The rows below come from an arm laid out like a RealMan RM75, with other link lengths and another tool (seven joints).
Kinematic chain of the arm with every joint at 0, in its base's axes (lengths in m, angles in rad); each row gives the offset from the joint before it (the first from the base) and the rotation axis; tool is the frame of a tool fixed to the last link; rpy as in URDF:
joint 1: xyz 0 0 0.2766 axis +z
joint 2: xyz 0 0 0 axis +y
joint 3: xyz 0 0 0.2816 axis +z
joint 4: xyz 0 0 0 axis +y
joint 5: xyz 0 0 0.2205 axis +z
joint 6: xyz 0 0 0 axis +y
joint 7: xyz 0 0 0.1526 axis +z
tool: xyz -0.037 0.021 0.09 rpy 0.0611 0 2.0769
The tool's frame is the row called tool.
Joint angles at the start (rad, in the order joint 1, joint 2, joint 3, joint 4, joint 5, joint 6, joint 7):
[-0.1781 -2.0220 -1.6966 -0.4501 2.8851 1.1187 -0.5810]
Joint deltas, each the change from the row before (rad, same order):
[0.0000 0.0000 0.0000 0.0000 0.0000 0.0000 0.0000]
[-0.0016 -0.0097 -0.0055 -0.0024 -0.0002 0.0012 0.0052]
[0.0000 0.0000 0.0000 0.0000 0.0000 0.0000 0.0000]
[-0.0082 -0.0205 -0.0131 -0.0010 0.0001 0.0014 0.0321]
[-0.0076 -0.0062 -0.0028 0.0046 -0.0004 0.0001 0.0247]
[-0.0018 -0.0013 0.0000 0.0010 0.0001 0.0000 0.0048]
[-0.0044 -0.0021 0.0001 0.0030 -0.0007 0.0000 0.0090]
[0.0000 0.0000 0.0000 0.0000 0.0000 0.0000 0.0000]
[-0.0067 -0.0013 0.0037 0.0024 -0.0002 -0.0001 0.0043]
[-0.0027 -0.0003 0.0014 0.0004 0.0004 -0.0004 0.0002]
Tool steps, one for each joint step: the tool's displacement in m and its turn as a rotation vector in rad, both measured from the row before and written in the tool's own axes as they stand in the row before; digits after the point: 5 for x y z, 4 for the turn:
[0.00000 0.00000 0.00000 0.0000 0.0000 0.0000]
[0.00322 -0.00023 -0.00018 0.0023 -0.0049 -0.0048]
[0.00000 0.00000 0.00000 0.0000 0.0000 0.0000]
[0.00720 0.00069 0.00051 0.0033 -0.0082 0.0106]
[0.00350 0.00124 0.00090 -0.0005 0.0014 0.0173]
[0.00105 0.00022 0.00022 -0.0001 0.0012 0.0032]
[0.00193 0.00048 0.00064 -0.0003 0.0019 0.0059]
[0.00000 0.00000 0.00000 0.0000 0.0000 0.0000]
[0.00384 -0.00040 0.00159 0.0018 0.0071 0.0011]
[0.00159 -0.00034 0.00080 0.0010 0.0032 -0.0008]

